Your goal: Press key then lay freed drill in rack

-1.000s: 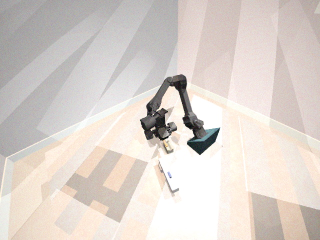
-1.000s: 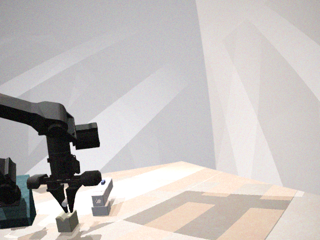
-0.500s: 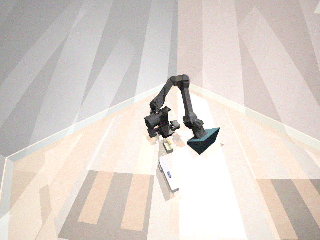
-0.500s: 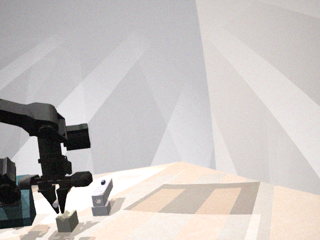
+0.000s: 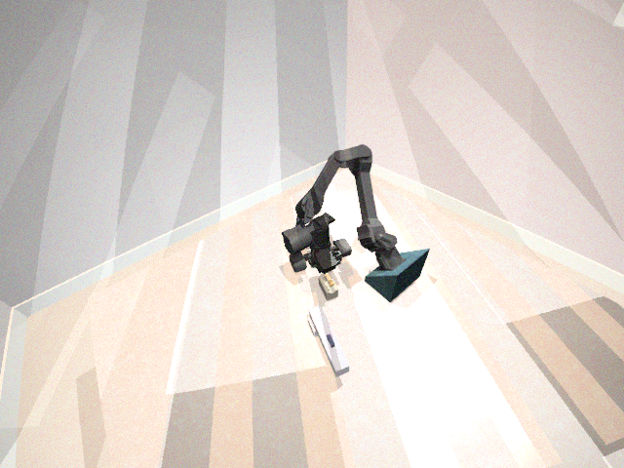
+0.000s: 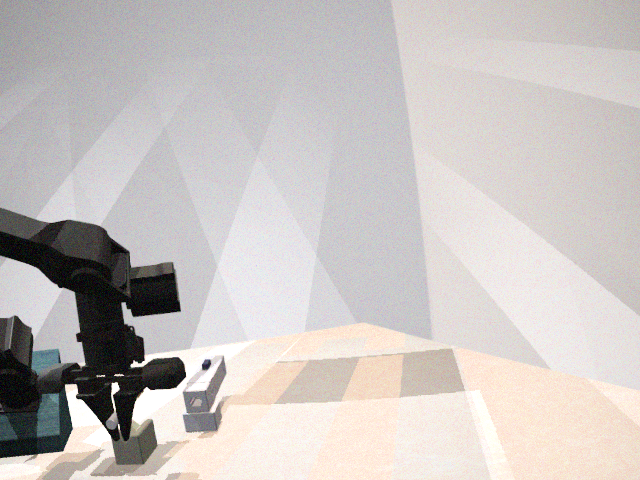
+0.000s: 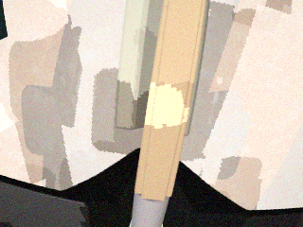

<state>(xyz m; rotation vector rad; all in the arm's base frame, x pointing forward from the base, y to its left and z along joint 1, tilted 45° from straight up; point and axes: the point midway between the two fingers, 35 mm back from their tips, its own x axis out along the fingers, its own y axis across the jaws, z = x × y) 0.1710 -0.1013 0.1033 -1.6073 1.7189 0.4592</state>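
My gripper tip is now 1 cm short of the drill, 4 cm to the right of it and 4 cm below it. From my gripper tip the other things lie so: v-shaped rack: 1 cm ahead, 5 cm to the left, 2 cm below; then bluish key: 13 cm ahead, 22 cm to the left, 1 cm above; then housing block: 13 cm ahead, 19 cm to the left, 1 cm above.
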